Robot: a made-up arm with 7 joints.
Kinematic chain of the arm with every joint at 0, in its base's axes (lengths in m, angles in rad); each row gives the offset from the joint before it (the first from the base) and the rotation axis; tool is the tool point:
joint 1: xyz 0 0 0.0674 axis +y
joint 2: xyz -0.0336 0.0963 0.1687 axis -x
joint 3: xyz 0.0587 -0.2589 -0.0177 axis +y
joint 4: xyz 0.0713 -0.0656 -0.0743 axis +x
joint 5: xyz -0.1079 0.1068 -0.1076 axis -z
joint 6: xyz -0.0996 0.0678 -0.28 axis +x
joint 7: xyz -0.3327 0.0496 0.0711 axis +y
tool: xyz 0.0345 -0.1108 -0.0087
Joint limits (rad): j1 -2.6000..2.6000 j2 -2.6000..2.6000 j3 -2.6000..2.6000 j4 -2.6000..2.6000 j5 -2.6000..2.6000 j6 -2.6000..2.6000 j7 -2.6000..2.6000
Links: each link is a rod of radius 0.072 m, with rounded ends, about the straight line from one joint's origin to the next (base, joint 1, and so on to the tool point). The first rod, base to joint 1, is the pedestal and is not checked.
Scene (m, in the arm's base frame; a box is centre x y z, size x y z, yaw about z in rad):
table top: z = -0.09
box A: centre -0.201 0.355 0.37 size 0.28 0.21 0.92 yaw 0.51
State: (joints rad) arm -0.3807 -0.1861 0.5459 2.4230 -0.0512 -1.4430 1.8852
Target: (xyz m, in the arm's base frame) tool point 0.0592 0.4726 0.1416
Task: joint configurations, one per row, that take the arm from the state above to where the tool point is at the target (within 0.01 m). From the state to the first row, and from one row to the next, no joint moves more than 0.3 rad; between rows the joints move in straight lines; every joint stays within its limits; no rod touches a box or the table.
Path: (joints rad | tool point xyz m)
1: -0.2885 0.0996 0.6877 2.3817 0.0797 -1.6744 1.9697 | -0.3342 -0.1316 0.7474
2: -0.1962 0.3852 0.8295 2.3403 0.2107 -1.9058 2.0543 | -0.1480 0.0340 0.8843
3: -0.1040 0.6709 0.9713 2.2990 0.3416 -2.1372 2.1388 | 0.0794 0.2149 0.9068
4: -0.0117 0.9566 1.1131 2.2577 0.4726 -2.3686 2.2233 | 0.3074 0.3644 0.8126
5: 0.0805 1.2422 1.2549 2.2163 0.6035 -2.6000 2.3079 | 0.4987 0.4470 0.6339
6: 0.0789 1.3275 1.2893 2.2620 0.3504 -2.4267 2.2435 | 0.4147 0.5309 0.6061
7: 0.0774 1.4128 1.3237 2.3078 0.0973 -2.2533 2.1791 | 0.3260 0.5938 0.5428
8: 0.0758 1.4980 1.3581 2.3535 -0.1558 -2.0800 2.1147 | 0.2396 0.6248 0.4511
9: 0.0742 1.5833 1.3925 2.3992 -0.4089 -1.9067 2.0503 | 0.1626 0.6159 0.3429
10: 0.0727 1.6685 1.4269 2.4449 -0.6620 -1.7334 1.9859 | 0.1011 0.5641 0.2341
11: 0.0711 1.7538 1.4613 2.4906 -0.9152 -1.5600 1.9215 | 0.0592 0.4726 0.1416

